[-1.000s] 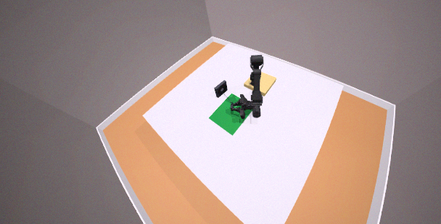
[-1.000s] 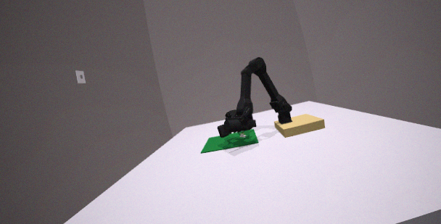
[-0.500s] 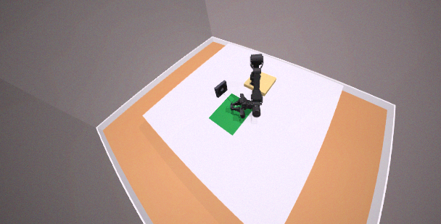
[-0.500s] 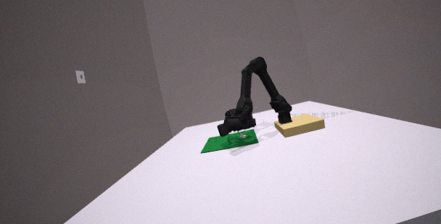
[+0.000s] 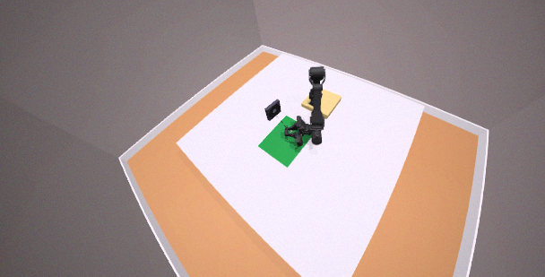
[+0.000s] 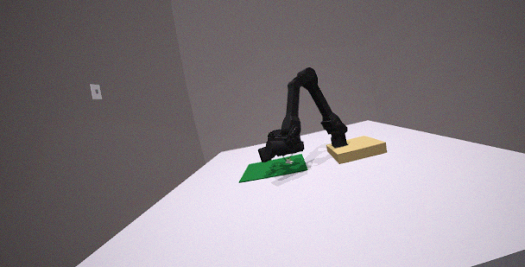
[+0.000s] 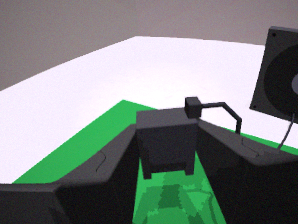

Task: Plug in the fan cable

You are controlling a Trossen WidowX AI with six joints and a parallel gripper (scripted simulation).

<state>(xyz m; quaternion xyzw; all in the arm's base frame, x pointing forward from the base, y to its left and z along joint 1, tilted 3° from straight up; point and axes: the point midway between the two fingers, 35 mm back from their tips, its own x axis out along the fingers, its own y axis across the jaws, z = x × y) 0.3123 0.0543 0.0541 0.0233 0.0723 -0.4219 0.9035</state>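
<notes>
Right now the green board is 100 mm below my gripper tip. The rest, counted from my gripper tip: black fan (190 mm to the right, 90 mm behind, 30 mm below); white four-pin fan header (90 mm below, 80 mm behind, 10 mm to the right); black fan plug (10 mm below).
</notes>
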